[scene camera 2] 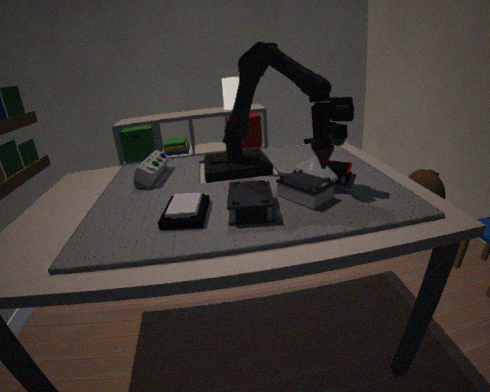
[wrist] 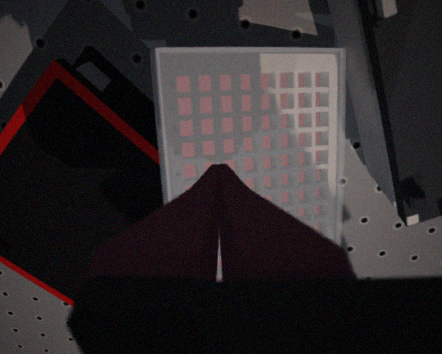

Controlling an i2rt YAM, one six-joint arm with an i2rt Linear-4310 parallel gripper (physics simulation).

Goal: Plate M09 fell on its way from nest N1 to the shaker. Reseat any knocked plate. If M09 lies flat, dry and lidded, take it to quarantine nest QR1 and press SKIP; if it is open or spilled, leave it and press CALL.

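Places are measured from the arm's base along level axes (x back, y right, z up), in metres.
Pixels of known places: gripper, fingertip midpoint: [scene camera 2: 323,168] [wrist: 219,177]; arm's base at its link origin: [scene camera 2: 235,159].
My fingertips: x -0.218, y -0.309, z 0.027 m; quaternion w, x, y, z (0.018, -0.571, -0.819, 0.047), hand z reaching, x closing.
Ahead of a thing's pixels: the offset from my fingertips to its top centre. "pt": to the spot under its first point.
A pale plate with rows of pink wells under a clear, glossy surface @[pt dx +0.034, dy +0.048, dz -0.003 m] [scene camera 2: 307,166] [wrist: 237,135] appears tilted, behind the grey box with a dark top. Its label cannot be read and its lower part is hidden. My gripper [scene camera 2: 324,166] [wrist: 219,177] points down with its dark red fingers together and nothing between them; the tips overlap the plate in the wrist view. A red-edged black nest @[dx +0.072, dy -0.029, dz -0.012 m] [scene camera 2: 349,165] [wrist: 110,115] is beside the plate. A sloped grey button box @[dx +0.155, dy +0.634, dz +0.027 m] [scene camera 2: 146,174] with blue, yellow and green buttons stands at the left.
The grey box with a dark top @[pt dx -0.156, dy +0.085, dz -0.008 m] [scene camera 2: 305,191] stands close in front of the plate. A dark raised nest @[dx -0.156, dy +0.240, dz +0.004 m] [scene camera 2: 251,194] stands left of it. A black nest @[pt dx -0.251, dy +0.457, dz -0.035 m] [scene camera 2: 167,222] holding a white plate @[dx -0.168, dy +0.428, dz -0.018 m] [scene camera 2: 186,205] is further left. The arm base [scene camera 2: 237,167] is behind them.
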